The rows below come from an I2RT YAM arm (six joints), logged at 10 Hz.
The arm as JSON. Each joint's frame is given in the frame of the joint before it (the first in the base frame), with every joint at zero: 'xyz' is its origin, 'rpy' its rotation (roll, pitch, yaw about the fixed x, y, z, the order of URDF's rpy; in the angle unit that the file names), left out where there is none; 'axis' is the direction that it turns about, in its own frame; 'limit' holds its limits. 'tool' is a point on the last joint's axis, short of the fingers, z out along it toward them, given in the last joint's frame.
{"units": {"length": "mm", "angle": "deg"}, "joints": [
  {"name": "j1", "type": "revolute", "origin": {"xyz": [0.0, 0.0, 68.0]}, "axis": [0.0, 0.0, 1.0], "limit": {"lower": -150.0, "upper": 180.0}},
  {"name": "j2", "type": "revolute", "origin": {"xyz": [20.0, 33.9, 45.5]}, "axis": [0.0, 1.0, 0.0], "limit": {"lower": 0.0, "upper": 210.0}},
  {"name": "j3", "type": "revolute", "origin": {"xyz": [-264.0, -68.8, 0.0]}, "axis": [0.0, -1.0, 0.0], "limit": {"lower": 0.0, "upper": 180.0}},
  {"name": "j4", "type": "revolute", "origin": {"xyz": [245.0, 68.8, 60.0]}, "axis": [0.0, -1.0, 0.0], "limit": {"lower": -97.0, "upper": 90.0}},
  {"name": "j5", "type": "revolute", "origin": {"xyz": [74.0, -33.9, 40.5]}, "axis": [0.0, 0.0, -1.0], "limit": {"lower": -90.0, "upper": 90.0}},
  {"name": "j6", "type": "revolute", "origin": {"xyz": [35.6, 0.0, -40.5]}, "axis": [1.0, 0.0, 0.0], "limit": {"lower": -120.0, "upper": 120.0}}
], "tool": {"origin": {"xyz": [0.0, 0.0, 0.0], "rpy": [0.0, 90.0, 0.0]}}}
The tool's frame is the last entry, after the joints.
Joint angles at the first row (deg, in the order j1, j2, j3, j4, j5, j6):
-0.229 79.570 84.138 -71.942 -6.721 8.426
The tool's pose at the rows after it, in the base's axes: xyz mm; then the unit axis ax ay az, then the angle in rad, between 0 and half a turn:
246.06, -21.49, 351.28, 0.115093, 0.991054, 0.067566, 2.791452
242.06, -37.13, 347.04, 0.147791, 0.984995, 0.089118, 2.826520
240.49, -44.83, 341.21, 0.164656, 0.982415, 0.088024, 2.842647
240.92, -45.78, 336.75, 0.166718, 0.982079, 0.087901, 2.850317
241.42, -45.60, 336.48, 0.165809, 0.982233, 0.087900, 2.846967
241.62, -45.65, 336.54, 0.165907, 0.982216, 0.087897, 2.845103
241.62, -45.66, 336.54, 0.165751, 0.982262, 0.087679, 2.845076
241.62, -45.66, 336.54, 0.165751, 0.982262, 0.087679, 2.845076
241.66, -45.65, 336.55, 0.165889, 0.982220, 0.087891, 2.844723
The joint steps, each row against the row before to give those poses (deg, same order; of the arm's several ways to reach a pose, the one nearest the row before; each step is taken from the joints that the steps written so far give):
-5.813 -0.436 -0.020 -2.776 -0.590 0.088
-4.197 0.219 -0.568 -1.509 -3.191 -0.022
-1.859 0.020 -1.226 0.154 -0.131 0.021
-0.196 0.044 -0.961 0.546 0.000 0.001
0.066 -0.001 -0.090 0.285 0.000 -0.022
-0.002 0.002 0.002 0.109 -0.001 0.020
0.001 0.000 0.001 0.000 0.022 -0.021
0.000 0.000 0.000 0.000 0.000 0.000
0.001 -0.001 -0.002 0.023 -0.021 0.023

